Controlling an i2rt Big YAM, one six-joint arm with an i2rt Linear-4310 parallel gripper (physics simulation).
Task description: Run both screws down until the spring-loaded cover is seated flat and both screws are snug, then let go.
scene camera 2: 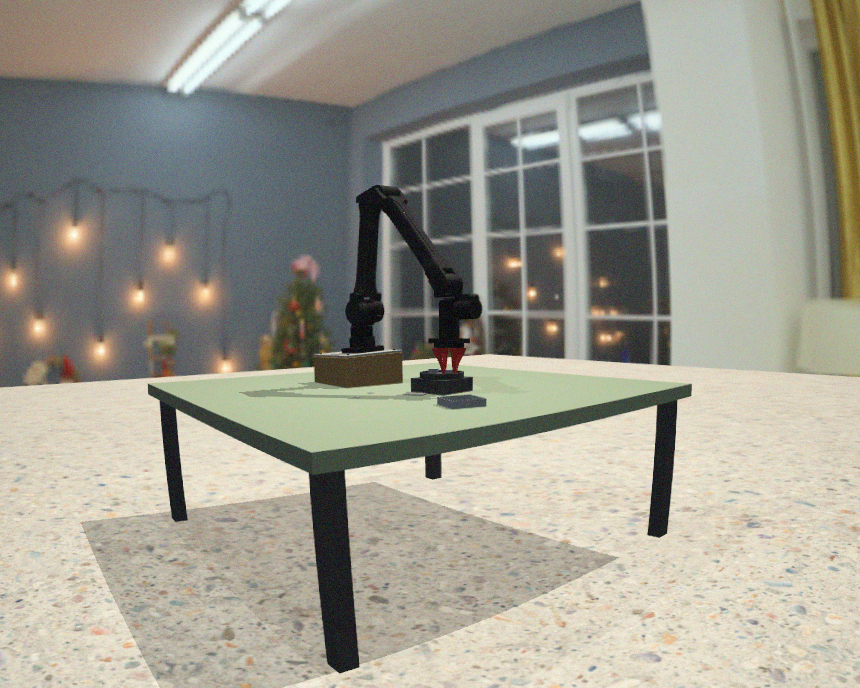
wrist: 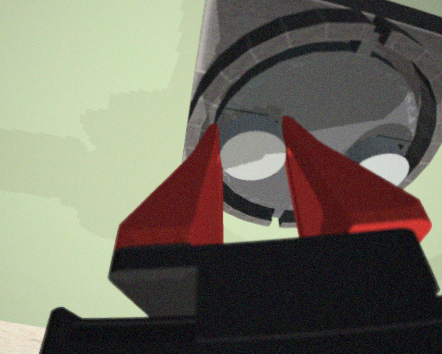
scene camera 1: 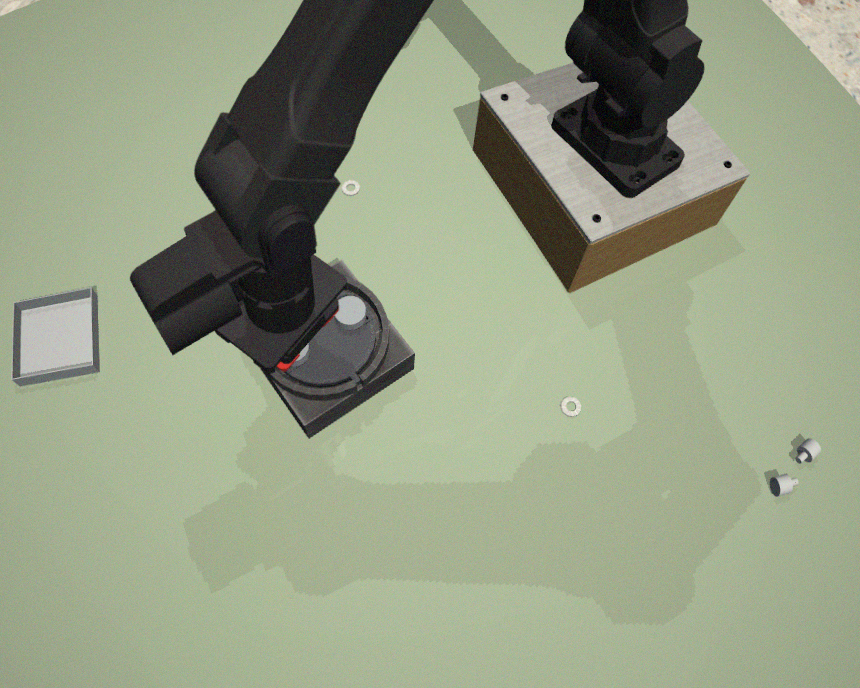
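Where they show: gripper, fingertip midpoint: (wrist: pixel 250 130) (scene camera 1: pixel 288 347); arm's base at its link origin: (scene camera 2: pixel 363 351) (scene camera 1: pixel 616 144).
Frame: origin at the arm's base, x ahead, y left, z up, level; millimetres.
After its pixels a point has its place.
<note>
The round grey cover (scene camera 1: pixel 333 355) @[y 5, x 356, z -50 mm] (wrist: pixel 325 90) @[y -51, x 359, z -50 mm] sits inside the ring of a dark square base (scene camera 1: pixel 309 423) @[y 42, x 410, z -63 mm] (scene camera 2: pixel 441 385) @[y -83, x 406, z -74 mm]. Whether it is seated flat cannot be told. My gripper (scene camera 2: pixel 449 370) @[y -25, x 386, z -48 mm] (wrist: pixel 250 130) @[y -25, x 386, z -48 mm] points down over the cover. Its red fingers are shut on one screw (wrist: pixel 252 160) @[y -18, x 384, z -37 mm], on either side of its round pale head. In scene camera 1 that screw (scene camera 1: pixel 302 352) @[y -9, x 380, z -37 mm] is mostly hidden by the gripper. The other screw (scene camera 1: pixel 350 311) @[y -17, x 320, z -37 mm] (wrist: pixel 390 168) @[y -25, x 317, z -37 mm] stands upright in the cover beside the right finger in the wrist view, partly hidden there. The screw threads are hidden.
A shallow grey tray (scene camera 1: pixel 96 337) @[y -176, x 538, z -94 mm] (scene camera 2: pixel 461 402) @[y -242, x 606, z -86 mm] lies beyond the base. Two pale washers (scene camera 1: pixel 344 187) @[y -176, x 223, z -99 mm] (scene camera 1: pixel 563 406) @[y 165, x 196, z -99 mm] and two small knobbed parts (scene camera 1: pixel 810 449) @[y 361, x 27, z -81 mm] (scene camera 1: pixel 780 485) @[y 365, x 81, z -81 mm] lie on the green table (scene camera 2: pixel 286 416) @[y -590, x 380, z -101 mm]. The arm's mounting block (scene camera 1: pixel 530 193) @[y -22, x 91, z -42 mm] (scene camera 2: pixel 358 369) @[y -93, x 79, z -46 mm] stands nearby.
</note>
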